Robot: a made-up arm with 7 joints.
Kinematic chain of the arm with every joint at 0, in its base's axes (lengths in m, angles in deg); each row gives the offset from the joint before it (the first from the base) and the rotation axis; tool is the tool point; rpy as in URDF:
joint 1: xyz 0 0 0.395 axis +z
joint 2: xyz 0 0 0 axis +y
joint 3: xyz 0 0 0.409 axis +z
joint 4: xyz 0.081 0 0 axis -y
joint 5: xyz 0.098 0 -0.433 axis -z
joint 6: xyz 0 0 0 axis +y
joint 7: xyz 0.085 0 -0.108 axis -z
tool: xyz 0 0 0 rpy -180 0 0
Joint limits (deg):
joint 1: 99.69..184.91
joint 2: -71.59..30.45
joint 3: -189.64..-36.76
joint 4: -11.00..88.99
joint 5: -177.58..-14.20
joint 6: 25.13..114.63
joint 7: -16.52..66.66
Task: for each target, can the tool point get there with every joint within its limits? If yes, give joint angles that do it. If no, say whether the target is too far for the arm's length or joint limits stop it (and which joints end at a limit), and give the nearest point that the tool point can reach.
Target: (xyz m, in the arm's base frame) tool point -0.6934 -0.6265 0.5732
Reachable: no: joint limits stop it (at a limit: joint 1, joint 3, joint 6) | nearest point -0.1275 -0.5682 0.5867 | short by 0.569 m
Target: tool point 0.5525 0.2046 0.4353
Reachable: yes | joints 121.89 -48.14 -95.87 49.63 -86.74 33.84 -0.81
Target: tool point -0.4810 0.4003 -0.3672
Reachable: no: joint limits stop it (at a limit: joint 2, joint 3, joint 6) | nearest point -0.3379 0.2812 0.1863 | short by 0.584 m
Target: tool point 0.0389 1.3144 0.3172
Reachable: no: too far | nearest point 0.0236 0.7958 0.5233 | short by 0.558 m
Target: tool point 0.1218 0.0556 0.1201
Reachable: yes | joints 163.16 -48.23 -154.69 16.93 -33.54 66.74 18.85
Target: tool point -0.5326 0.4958 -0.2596
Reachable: no: joint limits stop it (at a limit: joint 2, joint 3, joint 6) | nearest point -0.3689 0.3434 0.2123 | short by 0.522 m
